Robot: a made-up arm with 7 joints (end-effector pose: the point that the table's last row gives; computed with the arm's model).
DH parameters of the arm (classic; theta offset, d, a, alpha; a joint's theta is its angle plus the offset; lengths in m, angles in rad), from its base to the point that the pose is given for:
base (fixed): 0 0.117 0 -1.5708
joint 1: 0 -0.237 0.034 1.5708
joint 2: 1.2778 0 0.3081 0
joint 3: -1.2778 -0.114 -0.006 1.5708
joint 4: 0 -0.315 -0.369 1.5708
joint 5: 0 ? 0.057 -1.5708
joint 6: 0 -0.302 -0.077 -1.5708
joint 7: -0.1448 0 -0.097 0
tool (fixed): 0.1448 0.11 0 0
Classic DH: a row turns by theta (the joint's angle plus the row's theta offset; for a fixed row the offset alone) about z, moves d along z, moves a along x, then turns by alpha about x.
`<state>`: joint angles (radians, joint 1 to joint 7).
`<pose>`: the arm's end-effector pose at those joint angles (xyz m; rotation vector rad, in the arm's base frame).
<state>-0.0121 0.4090 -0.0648 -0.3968 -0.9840 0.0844 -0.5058</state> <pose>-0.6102 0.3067 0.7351 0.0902 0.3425 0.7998</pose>
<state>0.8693 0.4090 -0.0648 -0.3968 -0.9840 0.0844 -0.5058</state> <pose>0.0888 0.3067 0.9810 0.4476 1.1729 0.7252</pose>
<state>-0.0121 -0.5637 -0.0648 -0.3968 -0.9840 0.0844 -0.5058</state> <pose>0.1173 0.5953 0.7439 0.2440 0.2496 -0.1611</pose>
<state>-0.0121 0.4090 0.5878 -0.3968 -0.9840 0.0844 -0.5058</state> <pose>-0.6310 -0.1071 0.7348 -0.0336 0.3795 1.4435</pose>
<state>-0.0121 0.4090 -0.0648 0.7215 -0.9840 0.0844 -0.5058</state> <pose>-0.9718 0.1734 -0.1168 0.0114 -0.8048 0.8064</pose>
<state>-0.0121 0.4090 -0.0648 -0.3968 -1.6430 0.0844 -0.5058</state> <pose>-0.5221 0.0799 0.7335 0.2452 0.3614 1.4431</pose>
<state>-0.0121 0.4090 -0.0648 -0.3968 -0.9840 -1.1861 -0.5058</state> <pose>-0.5374 0.5161 0.7724 -0.9663 1.1161 0.8661</pose>
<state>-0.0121 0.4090 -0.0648 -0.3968 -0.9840 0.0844 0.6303</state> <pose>-0.5172 0.2712 0.7039 0.2977 0.2747 1.9221</pose>
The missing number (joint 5, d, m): -0.4
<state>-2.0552 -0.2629 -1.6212 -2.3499 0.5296 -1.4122 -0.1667</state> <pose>0.1532 -0.5835 0.8280 0.5233 1.6590 1.5044</pose>
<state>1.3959 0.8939 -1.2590 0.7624 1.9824 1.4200 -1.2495</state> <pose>0.0872 0.2956 0.3991 -1.5115 -2.0693 -1.6305</pose>
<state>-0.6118 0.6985 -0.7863 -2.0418 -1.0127 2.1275 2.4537</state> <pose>0.2639 0.4073 0.6106 -0.3326 -1.4195 1.8009</pose>
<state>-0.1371 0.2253 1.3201 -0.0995 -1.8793 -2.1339 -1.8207</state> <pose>-0.3667 -0.6791 0.4075 -1.2854 -2.0598 0.9552</pose>
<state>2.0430 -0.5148 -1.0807 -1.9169 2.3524 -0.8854 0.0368</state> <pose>-0.2840 -0.6454 -0.0897 1.1796 0.2886 0.6311</pose>
